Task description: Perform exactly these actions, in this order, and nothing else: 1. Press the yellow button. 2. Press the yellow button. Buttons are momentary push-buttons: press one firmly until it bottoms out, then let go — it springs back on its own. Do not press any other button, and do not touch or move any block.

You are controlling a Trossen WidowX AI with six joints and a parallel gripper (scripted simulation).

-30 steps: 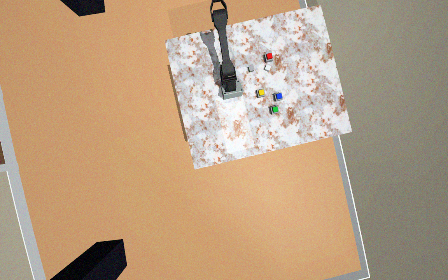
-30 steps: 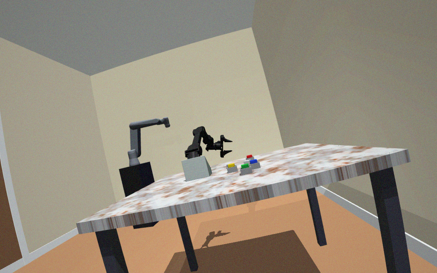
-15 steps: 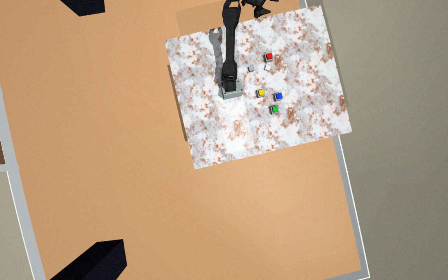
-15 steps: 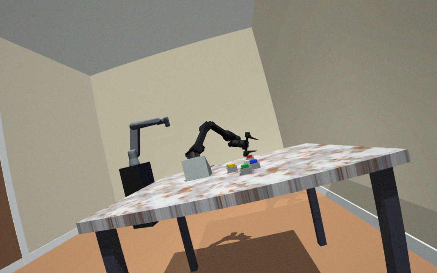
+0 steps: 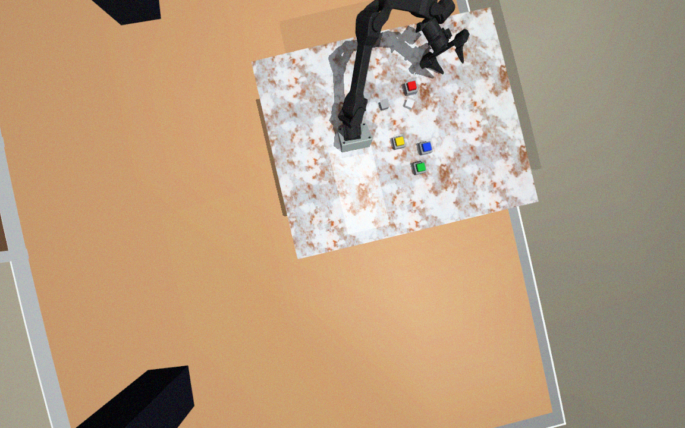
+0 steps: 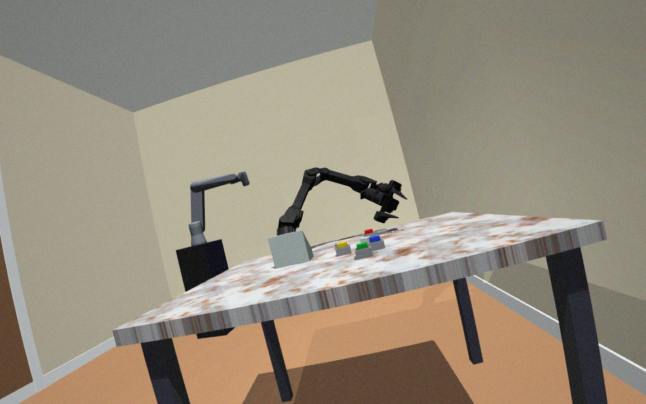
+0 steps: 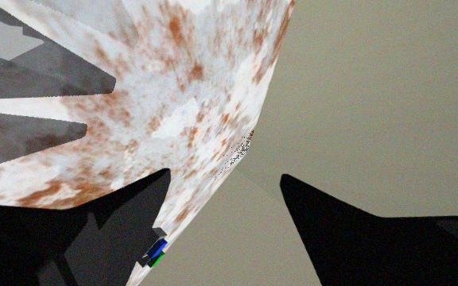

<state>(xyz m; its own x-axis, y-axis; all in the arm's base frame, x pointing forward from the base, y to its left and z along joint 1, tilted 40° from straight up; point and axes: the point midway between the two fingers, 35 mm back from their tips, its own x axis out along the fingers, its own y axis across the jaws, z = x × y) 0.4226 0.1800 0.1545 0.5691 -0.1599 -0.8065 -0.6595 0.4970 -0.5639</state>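
Right now the yellow button is 25 cm to the right of my gripper tip, 24 cm behind it and 6 cm below it. From my gripper tip the other things lie so: white block (17 cm behind, 9 cm to the right, 8 cm below); then red button (16 cm behind, 6 cm below, 2 cm to the right); then grey block (28 cm behind, 8 cm to the right, 8 cm below).
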